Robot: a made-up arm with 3 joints. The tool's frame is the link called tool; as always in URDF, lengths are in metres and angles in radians. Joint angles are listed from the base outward.
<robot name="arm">
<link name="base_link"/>
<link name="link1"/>
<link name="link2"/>
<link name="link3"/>
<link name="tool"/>
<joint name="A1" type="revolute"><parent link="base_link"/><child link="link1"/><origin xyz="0 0 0.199" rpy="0 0 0"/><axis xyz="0 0 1"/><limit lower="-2.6" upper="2.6"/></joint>
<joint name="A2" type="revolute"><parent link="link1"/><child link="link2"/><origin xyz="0.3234 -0.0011 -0.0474" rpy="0 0 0"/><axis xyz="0 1 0"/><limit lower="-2.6" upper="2.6"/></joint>
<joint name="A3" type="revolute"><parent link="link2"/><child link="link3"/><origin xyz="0.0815 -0.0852 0.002" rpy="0 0 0"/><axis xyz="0 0 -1"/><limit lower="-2.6" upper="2.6"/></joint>
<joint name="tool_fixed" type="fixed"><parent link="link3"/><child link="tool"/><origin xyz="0.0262 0.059 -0.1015" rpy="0 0 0"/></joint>
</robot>
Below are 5 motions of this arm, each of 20 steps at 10 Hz.
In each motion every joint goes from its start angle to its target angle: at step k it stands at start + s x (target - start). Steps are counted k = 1, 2, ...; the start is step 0. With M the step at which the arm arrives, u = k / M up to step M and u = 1 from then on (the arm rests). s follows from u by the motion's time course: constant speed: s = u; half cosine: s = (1 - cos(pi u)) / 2; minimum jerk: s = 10 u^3 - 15 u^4 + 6 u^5.
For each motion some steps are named. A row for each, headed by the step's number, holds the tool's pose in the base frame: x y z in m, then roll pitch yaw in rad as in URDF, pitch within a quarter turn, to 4 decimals.
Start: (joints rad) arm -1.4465 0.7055 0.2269
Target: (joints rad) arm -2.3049 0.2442 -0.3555
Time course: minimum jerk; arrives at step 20
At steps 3, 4, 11, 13, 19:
3: 0.0017 -0.3534 -0.0013 -0.1726 0.6749 -1.7414
4: -0.0070 -0.3547 -0.0003 -0.1536 0.6639 -1.7424
11: -0.1629 -0.3365 0.0192 0.0545 0.4287 -1.8252
13: -0.2114 -0.3136 0.0257 0.0796 0.3439 -1.8707
19: -0.2721 -0.2695 0.0343 0.0865 0.2292 -1.9391

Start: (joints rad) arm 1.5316 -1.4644 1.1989
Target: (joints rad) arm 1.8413 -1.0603 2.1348
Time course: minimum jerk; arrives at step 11
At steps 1, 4, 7, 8, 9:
1: 0.1059 0.4346 0.2859 1.4541 -0.3635 0.0045
4: 0.0863 0.4545 0.2711 1.3589 -0.1287 0.0679
7: 0.0391 0.4820 0.2308 1.1443 0.2965 0.0590
8: 0.0249 0.4859 0.2184 1.0708 0.3949 0.0235
9: 0.0152 0.4874 0.2099 1.0167 0.4549 -0.0089

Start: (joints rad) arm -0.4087 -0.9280 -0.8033
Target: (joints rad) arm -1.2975 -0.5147 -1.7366
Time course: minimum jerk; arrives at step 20
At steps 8, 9, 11, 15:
8: 0.3030 -0.2975 0.1112 -0.7392 -0.3306 0.5378
9: 0.2728 -0.3200 0.1048 -0.7214 -0.2635 0.5126
11: 0.2038 -0.3579 0.0930 -0.6716 -0.1344 0.4680
15: 0.0806 -0.3907 0.0782 -0.5564 0.0366 0.4240

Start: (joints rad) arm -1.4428 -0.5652 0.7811
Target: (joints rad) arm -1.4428 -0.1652 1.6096
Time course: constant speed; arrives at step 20
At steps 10, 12, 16, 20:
10: -0.0251 -0.5026 0.1108 0.3418 -0.1313 -2.6608
12: -0.0307 -0.5011 0.1038 0.3123 -0.0923 -2.7355
16: -0.0419 -0.4960 0.0899 0.2433 -0.0307 -2.8905
20: -0.0529 -0.4880 0.0764 0.1651 0.0064 -3.0519

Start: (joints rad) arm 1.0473 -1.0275 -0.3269
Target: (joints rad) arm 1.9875 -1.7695 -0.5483
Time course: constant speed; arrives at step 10
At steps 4, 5, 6, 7, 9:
4: 0.0861 0.4319 0.2065 -1.0133 -1.0914 2.4889
5: 0.0450 0.4334 0.2136 -1.1811 -1.1025 2.7369
6: 0.0043 0.4307 0.2203 -1.3525 -1.1014 2.9869
7: -0.0353 0.4238 0.2266 -1.5193 -1.0884 -3.0526
9: -0.1099 0.3986 0.2379 -1.8150 -1.0315 -2.6083

